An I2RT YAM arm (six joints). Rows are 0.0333 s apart.
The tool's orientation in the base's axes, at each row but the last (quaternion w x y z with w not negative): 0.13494, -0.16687, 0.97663, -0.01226; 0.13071, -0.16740, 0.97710, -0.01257; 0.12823, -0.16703, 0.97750, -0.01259; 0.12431, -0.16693, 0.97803, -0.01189; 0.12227, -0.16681, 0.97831, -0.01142; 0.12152, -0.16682, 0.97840, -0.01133; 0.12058, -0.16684, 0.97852, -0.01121; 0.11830, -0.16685, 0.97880, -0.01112; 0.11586, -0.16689, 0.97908, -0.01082; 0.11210, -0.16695, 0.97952, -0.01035
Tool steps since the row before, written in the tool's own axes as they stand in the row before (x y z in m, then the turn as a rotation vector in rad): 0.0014, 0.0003, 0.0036, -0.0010, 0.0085, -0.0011; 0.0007, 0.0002, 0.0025, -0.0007, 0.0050, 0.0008; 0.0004, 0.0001, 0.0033, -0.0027, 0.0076, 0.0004; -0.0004, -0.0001, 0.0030, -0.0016, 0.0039, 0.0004; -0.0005, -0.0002, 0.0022, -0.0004, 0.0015, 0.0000; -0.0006, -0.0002, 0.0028, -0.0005, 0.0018, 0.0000; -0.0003, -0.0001, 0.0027, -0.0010, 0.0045, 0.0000; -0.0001, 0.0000, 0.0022, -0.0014, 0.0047, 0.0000; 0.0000, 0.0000, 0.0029, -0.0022, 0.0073, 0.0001; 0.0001, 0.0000, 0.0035, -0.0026, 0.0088, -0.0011
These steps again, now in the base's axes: -0.0004, -0.0001, -0.0039, -0.0021, 0.0083, 0.0007; -0.0001, 0.0000, -0.0026, -0.0008, 0.0050, -0.0009; 0.0004, 0.0000, -0.0033, 0.0001, 0.0081, -0.0002; 0.0011, 0.0001, -0.0028, 0.0003, 0.0042, -0.0003; 0.0011, 0.0000, -0.0020, -0.0001, 0.0015, 0.0000; 0.0013, 0.0001, -0.0026, -0.0001, 0.0019, 0.0000; 0.0010, 0.0001, -0.0025, -0.0005, 0.0046, 0.0000; 0.0006, 0.0001, -0.0021, -0.0002, 0.0049, 0.0000; 0.0007, 0.0001, -0.0028, -0.0003, 0.0076, 0.0000; 0.0007, 0.0000, -0.0034, -0.0007, 0.0091, 0.0011
